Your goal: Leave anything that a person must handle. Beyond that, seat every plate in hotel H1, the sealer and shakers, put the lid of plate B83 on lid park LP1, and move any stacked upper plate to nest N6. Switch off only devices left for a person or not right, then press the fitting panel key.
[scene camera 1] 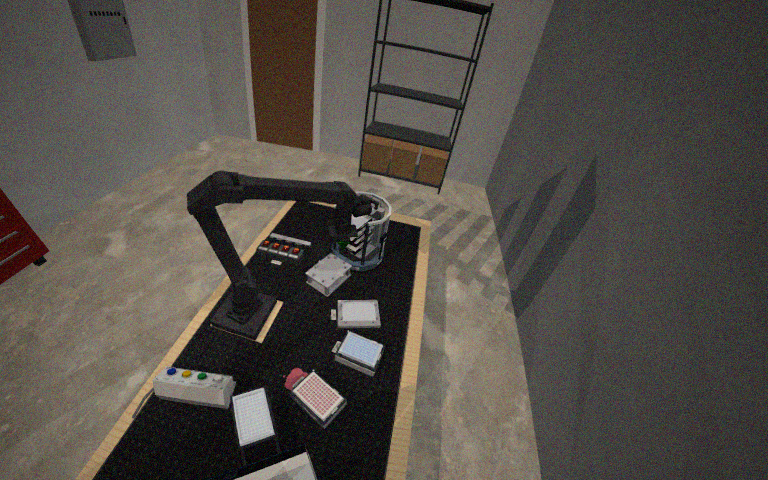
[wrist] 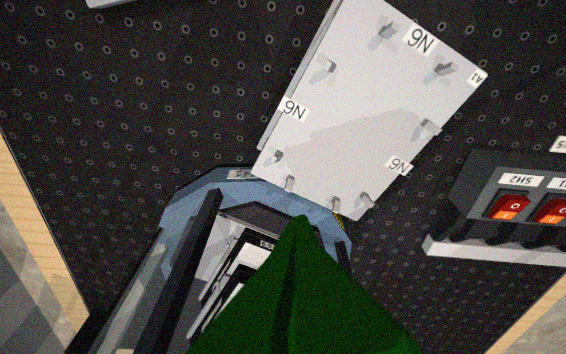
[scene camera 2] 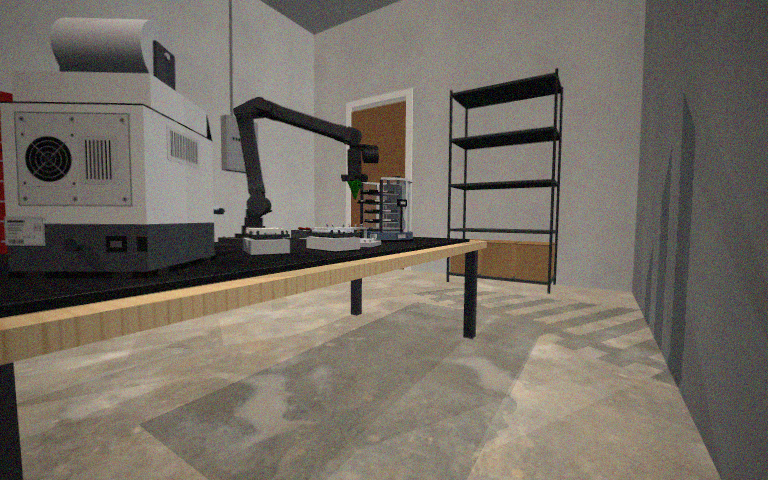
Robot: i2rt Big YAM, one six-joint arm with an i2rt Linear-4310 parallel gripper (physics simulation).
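Frame: origin at the arm's base, x left, y back, z up, level; millimetres.
Where they show: gripper, fingertip midpoint: (scene camera 1: 342, 250) (wrist: 301, 225) (scene camera 2: 355, 199); arm's base, link origin: (scene camera 1: 245, 309).
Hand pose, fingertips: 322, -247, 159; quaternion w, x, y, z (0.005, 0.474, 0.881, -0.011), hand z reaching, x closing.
Things, the pixels of their top centre, and the offset from my fingertips, as dx, dy, dz. "pt": a spot on its surface instead.
- hotel H1, top centre: (scene camera 1: 364, 202) (scene camera 2: 386, 176) +193, +1, +115
- Nest N6, top centre: (wrist: 360, 137) (scene camera 1: 329, 266) (scene camera 2: 344, 223) -14, +48, -102
- white plate, top centre: (scene camera 1: 358, 311) -127, -142, -153
- blue plate, top centre: (scene camera 2: 333, 227) (scene camera 1: 361, 347) -290, -217, -109
- red-welled plate, top centre: (scene camera 2: 265, 228) (scene camera 1: 317, 394) -487, -163, -109
- pale plate, top centre: (scene camera 1: 251, 414) -629, -49, -44
- panel, top centre: (scene camera 1: 189, 380) -635, +189, -94
- round red object, surface spot: (scene camera 1: 295, 377) pt -451, -58, -177
- large white instrument, top centre: (scene camera 2: 123, 27) -810, -239, +278
My gripper (scene camera 1: 341, 245) (scene camera 2: 355, 196) (wrist: 301, 225) is shut and empty, with green fingertips pointing down beside hotel H1 (scene camera 1: 370, 263) (scene camera 2: 390, 234) (wrist: 240, 190). The hotel is a clear round tower with several dark shelf levels and a blue base. Nest N6 (scene camera 1: 328, 272) (wrist: 360, 115) has a bare white top with pegs. In scene camera 1, a white plate (scene camera 1: 359, 311), a blue plate (scene camera 1: 361, 348), a red-welled plate (scene camera 1: 318, 393) and a pale plate (scene camera 1: 253, 416) sit along the table. Red switches (scene camera 1: 286, 248) (wrist: 509, 206) include SH2. A panel (scene camera 1: 192, 389) has coloured keys. Plate numbers, including B83, are unreadable.
A round red object (scene camera 1: 295, 377) touches the red-welled plate's station. A large white instrument (scene camera 2: 84, 169) stands at the table's near end. The wooden table edge (scene camera 1: 404, 396) (scene camera 2: 243, 277) runs past the stations. A black shelf rack (scene camera 1: 416, 96) (scene camera 2: 504, 137) stands beyond the table.
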